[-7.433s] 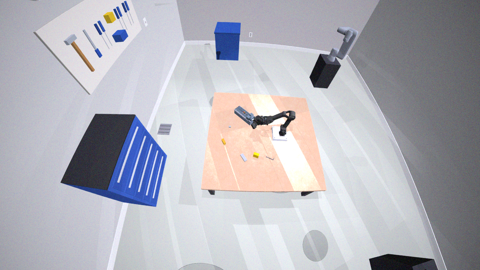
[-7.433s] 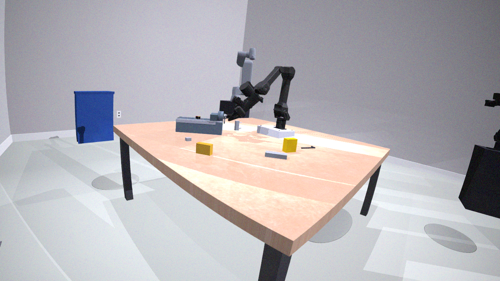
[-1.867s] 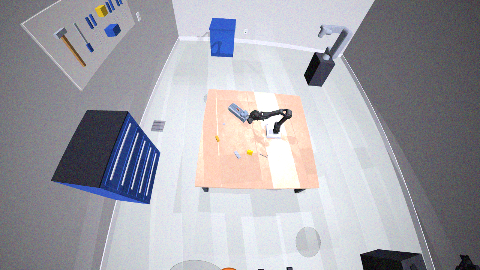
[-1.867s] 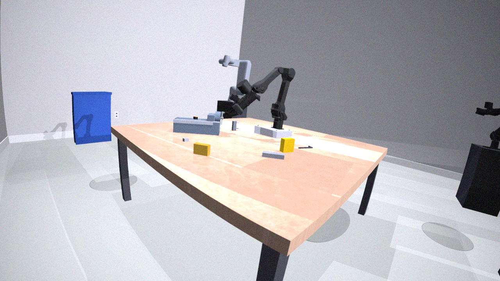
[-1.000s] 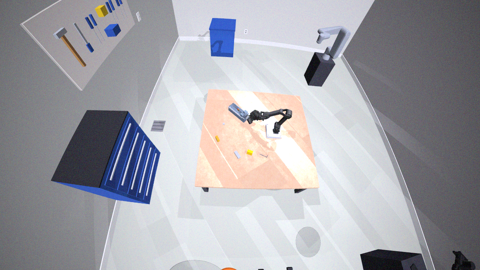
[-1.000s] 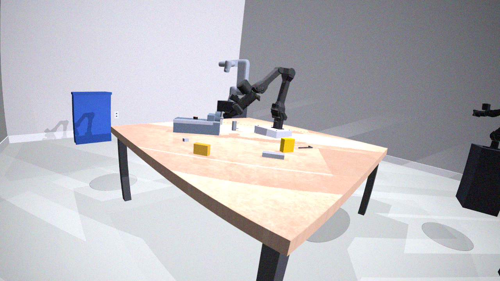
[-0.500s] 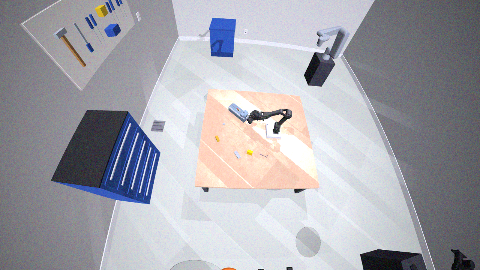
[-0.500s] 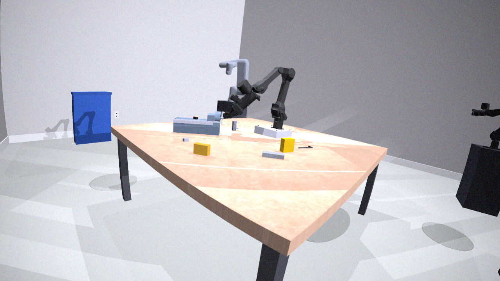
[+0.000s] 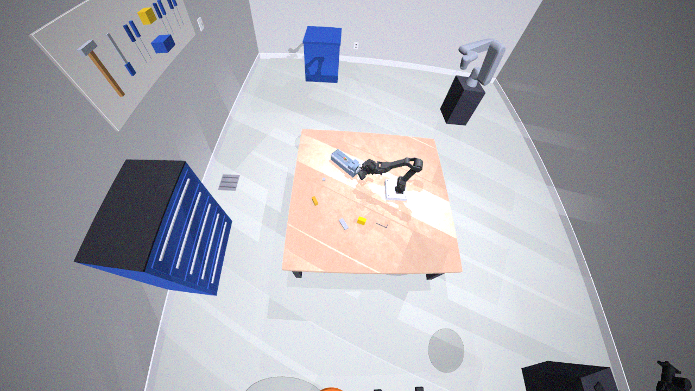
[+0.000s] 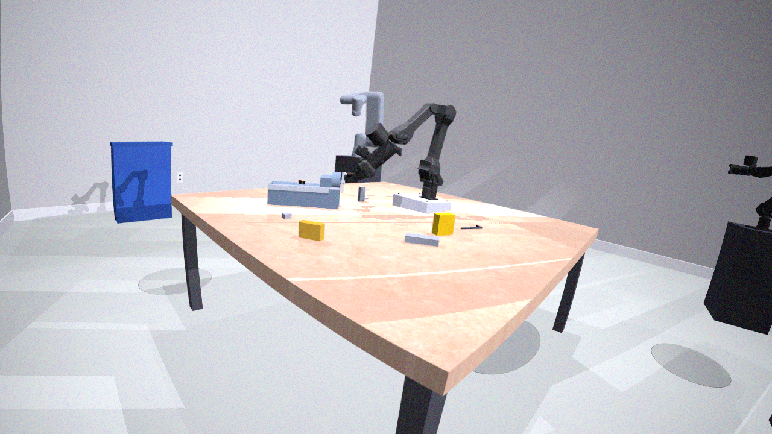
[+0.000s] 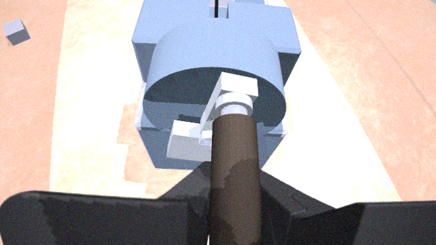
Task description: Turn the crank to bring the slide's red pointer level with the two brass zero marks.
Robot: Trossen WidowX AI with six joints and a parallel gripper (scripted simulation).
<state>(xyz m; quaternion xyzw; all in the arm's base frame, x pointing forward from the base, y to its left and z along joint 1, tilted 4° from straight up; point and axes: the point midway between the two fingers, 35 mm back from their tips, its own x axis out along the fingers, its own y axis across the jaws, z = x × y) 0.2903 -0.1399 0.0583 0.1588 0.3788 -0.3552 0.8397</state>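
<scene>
Right now my gripper tip is 20 mm below the crank. Also, from my gripper tip: red pointer (130 mm ahead, 120 mm to the right, 10 mm below); then grey cube (290 mm ahead, 80 mm below, 30 mm to the left); then dark brown handle (30 mm above, 10 mm to the left, 10 mm behind).
</scene>
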